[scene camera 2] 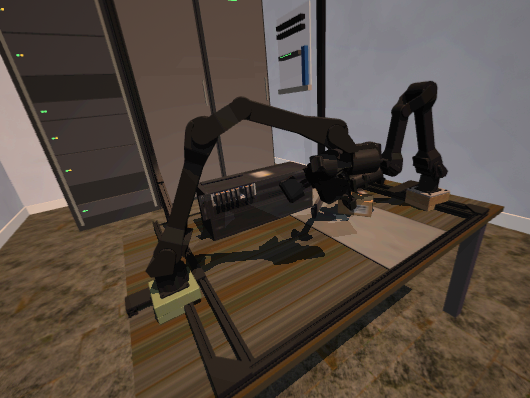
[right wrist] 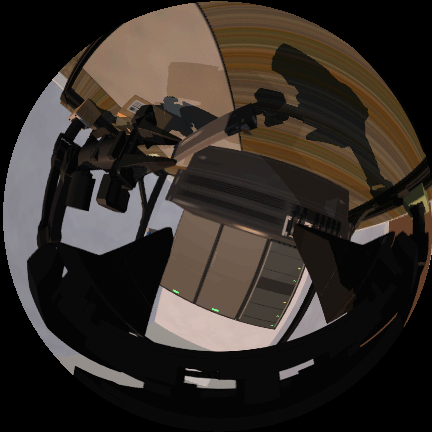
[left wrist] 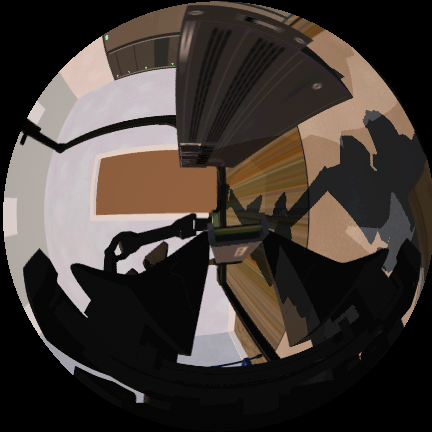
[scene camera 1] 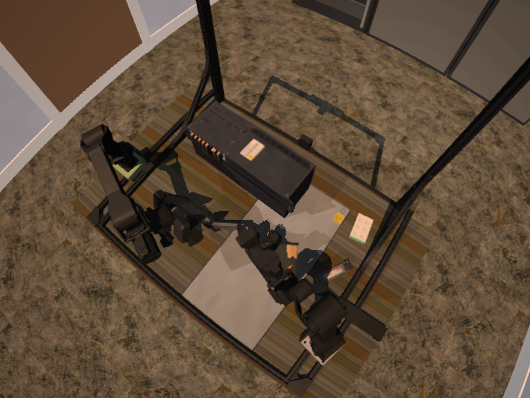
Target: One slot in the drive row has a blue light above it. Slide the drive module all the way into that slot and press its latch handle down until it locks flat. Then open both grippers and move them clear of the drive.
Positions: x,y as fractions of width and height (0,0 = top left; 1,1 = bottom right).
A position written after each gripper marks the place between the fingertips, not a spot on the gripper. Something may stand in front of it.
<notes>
In view: the left gripper (scene camera 1: 0.45,0.57), the right gripper (scene camera 1: 0.37,0.52), a drive module (right wrist: 0.56,0.27) and a grey mat (scene camera 1: 0.43,0.73).
The left gripper shows as well in the right wrist view (right wrist: 0.41,0.35) and in the left wrist view (left wrist: 0.55,0.55). The right gripper shows as well in scene camera 2 (scene camera 2: 0.58,0.45) and in the right wrist view (right wrist: 0.55,0.54). The grey mat also shows in scene camera 2 (scene camera 2: 0.73,0.60), in the right wrist view (right wrist: 0.41,0.16) and in the left wrist view (left wrist: 0.83,0.40).
</notes>
